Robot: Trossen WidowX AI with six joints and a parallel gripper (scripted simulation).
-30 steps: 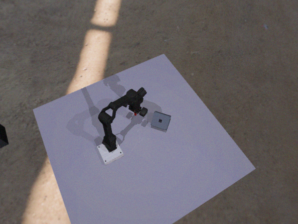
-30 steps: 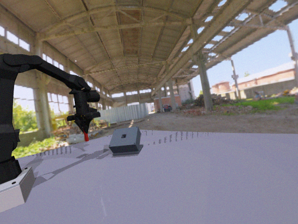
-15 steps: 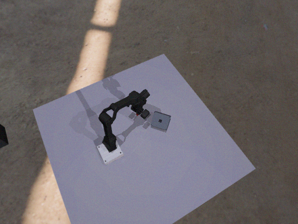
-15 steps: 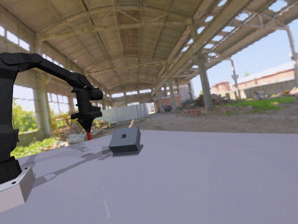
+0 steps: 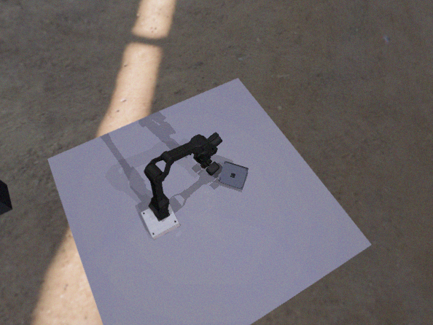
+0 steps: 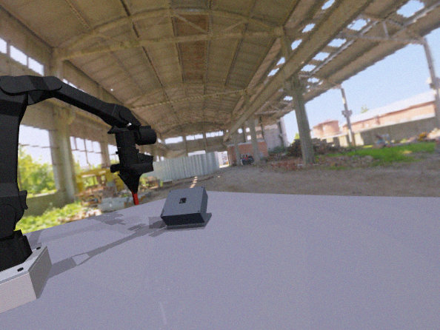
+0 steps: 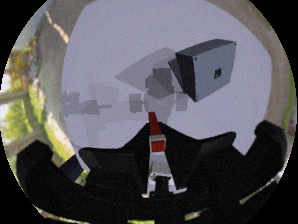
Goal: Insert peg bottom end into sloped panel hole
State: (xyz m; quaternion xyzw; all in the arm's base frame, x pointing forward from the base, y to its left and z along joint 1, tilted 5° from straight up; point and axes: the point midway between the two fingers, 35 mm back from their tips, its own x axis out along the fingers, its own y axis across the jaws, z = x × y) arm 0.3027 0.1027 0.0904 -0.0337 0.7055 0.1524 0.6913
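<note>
The grey sloped panel lies 13 cm ahead of my gripper tip, 10 cm to the right of it and 7 cm below it. The rest, counted from my gripper tip: red peg 2 cm above.
</note>
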